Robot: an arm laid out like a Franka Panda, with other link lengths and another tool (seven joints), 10 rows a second.
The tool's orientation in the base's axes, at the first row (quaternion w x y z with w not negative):
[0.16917 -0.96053 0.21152 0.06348]
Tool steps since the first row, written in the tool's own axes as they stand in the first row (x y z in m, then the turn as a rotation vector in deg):
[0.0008 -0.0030 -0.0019 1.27 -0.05 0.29]
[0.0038 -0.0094 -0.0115 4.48 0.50 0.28]
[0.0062 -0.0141 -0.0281 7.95 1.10 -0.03]
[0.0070 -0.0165 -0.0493 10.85 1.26 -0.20]
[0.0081 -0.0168 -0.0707 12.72 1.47 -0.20]
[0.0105 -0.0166 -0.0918 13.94 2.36 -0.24]
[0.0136 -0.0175 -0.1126 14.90 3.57 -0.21]
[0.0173 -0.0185 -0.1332 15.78 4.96 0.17]
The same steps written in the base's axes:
[0.0021 0.0016 0.0025 1.15 -0.34 -0.50]
[0.0080 0.0025 0.0128 3.82 -2.05 -1.28]
[0.0130 -0.0002 0.0293 6.71 -4.01 -1.84]
[0.0159 -0.0060 0.0496 9.26 -5.32 -2.29]
[0.0181 -0.0137 0.0695 10.86 -6.22 -2.71]
[0.0212 -0.0222 0.0887 11.58 -7.46 -3.18]
[0.0254 -0.0299 0.1078 11.93 -8.85 -3.75]
[0.0302 -0.0377 0.1267 12.11 -10.25 -4.69]

